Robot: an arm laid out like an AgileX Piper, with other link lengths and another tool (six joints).
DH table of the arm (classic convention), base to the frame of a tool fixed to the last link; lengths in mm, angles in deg. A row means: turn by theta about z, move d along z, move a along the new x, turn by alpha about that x. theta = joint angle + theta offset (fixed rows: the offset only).
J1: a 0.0  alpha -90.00  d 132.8  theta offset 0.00
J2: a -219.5  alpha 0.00  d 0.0  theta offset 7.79
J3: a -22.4  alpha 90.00  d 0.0  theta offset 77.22
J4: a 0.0  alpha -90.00  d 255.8  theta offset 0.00
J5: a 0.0  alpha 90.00  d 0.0  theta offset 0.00
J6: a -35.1  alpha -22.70  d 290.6  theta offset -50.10
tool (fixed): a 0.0  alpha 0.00  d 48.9  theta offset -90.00
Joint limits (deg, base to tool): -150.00..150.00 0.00..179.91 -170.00..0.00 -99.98..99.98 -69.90..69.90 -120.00..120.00
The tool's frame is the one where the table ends.
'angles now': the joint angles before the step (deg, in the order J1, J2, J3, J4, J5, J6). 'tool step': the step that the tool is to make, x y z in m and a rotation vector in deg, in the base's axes. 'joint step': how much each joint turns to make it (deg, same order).
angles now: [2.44 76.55 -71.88 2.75 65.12 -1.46]
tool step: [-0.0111 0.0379 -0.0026 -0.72 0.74 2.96]
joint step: [8.45 -0.01 0.00 -3.17 0.71 6.05]
